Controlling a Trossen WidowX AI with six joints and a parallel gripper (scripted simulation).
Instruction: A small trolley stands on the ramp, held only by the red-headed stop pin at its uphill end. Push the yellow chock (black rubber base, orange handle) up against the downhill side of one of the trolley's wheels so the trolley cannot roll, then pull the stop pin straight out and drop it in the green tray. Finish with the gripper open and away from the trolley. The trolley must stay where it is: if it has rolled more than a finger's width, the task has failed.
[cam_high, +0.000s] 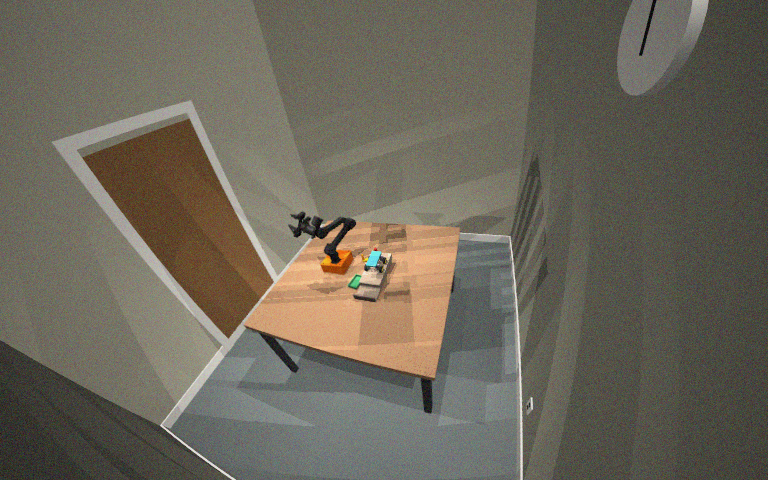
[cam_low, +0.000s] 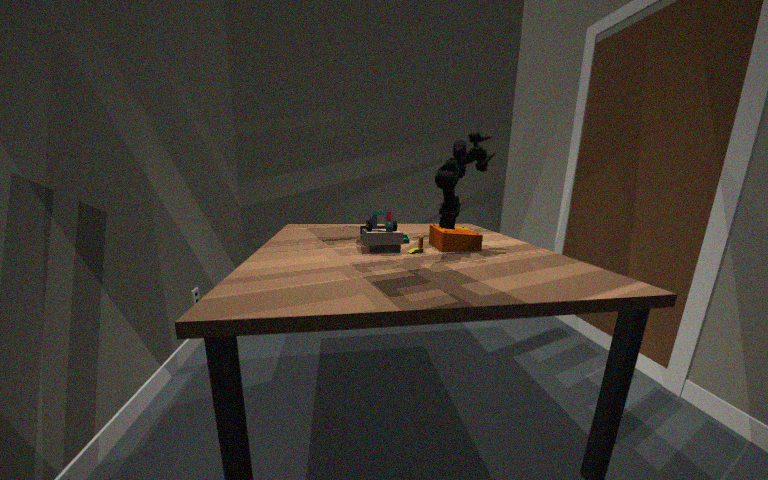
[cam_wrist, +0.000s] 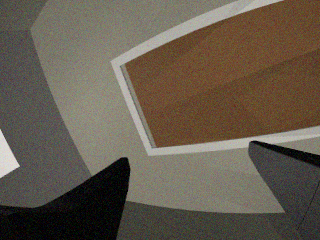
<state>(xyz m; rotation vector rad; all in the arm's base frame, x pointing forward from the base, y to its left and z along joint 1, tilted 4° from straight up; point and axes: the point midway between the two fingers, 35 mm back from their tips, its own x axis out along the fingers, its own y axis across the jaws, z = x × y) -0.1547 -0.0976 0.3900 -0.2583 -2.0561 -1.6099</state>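
The yellow chock lies 460 mm below my gripper tip, 370 mm ahead of it and 260 mm to the left of it. Round my gripper tip: red-headed stop pin 490 mm ahead, 350 mm below, 250 mm to the left; trolley 530 mm ahead, 370 mm below, 160 mm to the left; green tray 490 mm below, 430 mm ahead, 30 mm to the left.
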